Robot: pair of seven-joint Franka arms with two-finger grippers.
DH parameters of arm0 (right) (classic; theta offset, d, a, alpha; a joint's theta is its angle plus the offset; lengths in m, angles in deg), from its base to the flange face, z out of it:
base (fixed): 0 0 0 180
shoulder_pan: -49.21 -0.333 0 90
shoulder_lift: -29.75 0 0 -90
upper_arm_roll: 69.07 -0.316 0.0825 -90
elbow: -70.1 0 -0.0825 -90
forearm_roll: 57.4 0.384 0 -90
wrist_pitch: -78.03 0 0.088 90
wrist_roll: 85.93 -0.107 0 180
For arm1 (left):
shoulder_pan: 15.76 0.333 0 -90
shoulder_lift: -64.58 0 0 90
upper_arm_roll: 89.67 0.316 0.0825 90
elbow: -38.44 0 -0.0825 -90
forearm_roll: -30.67 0.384 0 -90
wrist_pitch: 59.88 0 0.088 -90
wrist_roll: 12.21 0.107 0 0
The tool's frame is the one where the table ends.
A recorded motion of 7 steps. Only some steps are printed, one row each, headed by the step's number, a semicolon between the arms.
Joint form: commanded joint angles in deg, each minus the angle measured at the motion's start. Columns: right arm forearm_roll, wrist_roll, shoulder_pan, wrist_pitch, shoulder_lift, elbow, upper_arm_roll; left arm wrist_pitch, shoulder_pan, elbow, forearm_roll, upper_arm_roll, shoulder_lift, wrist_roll.
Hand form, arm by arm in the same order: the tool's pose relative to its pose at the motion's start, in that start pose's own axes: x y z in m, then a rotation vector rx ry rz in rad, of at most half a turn. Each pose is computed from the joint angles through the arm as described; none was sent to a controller.
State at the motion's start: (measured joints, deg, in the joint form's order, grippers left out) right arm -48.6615 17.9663 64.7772 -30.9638 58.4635 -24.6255 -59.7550; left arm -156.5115 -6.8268 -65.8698 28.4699 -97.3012 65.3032 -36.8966
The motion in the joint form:
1: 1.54 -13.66 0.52 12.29 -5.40 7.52 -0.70; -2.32 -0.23 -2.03 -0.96 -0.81 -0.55 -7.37
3: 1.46 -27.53 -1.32 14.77 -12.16 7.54 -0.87; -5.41 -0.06 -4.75 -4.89 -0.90 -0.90 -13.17
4: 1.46 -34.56 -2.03 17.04 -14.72 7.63 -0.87; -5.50 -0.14 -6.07 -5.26 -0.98 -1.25 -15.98
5: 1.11 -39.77 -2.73 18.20 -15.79 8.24 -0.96; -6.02 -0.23 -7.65 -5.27 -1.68 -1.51 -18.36
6: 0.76 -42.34 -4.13 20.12 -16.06 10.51 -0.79; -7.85 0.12 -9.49 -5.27 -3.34 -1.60 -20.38
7: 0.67 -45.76 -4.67 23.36 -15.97 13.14 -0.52; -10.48 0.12 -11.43 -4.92 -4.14 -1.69 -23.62
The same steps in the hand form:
1: 0.0210 -0.0215 -0.1016 -0.0120 0.0523 0.2083; -0.0055 0.0098 0.0089 -0.0177 0.0061 -0.1143
3: 0.0520 -0.0530 -0.1658 -0.0750 0.0663 0.3993; -0.0072 0.0138 0.0235 -0.0811 -0.0188 -0.2327
4: 0.0635 -0.0694 -0.1874 -0.0751 0.0758 0.5023; -0.0111 0.0140 0.0314 -0.0762 -0.0365 -0.2818
5: 0.0732 -0.0765 -0.2000 -0.0798 0.0747 0.5750; -0.0170 0.0188 0.0419 -0.0643 -0.0488 -0.3123
6: 0.0889 -0.0811 -0.2167 -0.0883 0.0677 0.5921; -0.0230 0.0284 0.0544 -0.0592 -0.0473 -0.3290
7: 0.0952 -0.0874 -0.2313 -0.0746 0.0631 0.6399; -0.0257 0.0335 0.0663 -0.0580 -0.0331 -0.3747

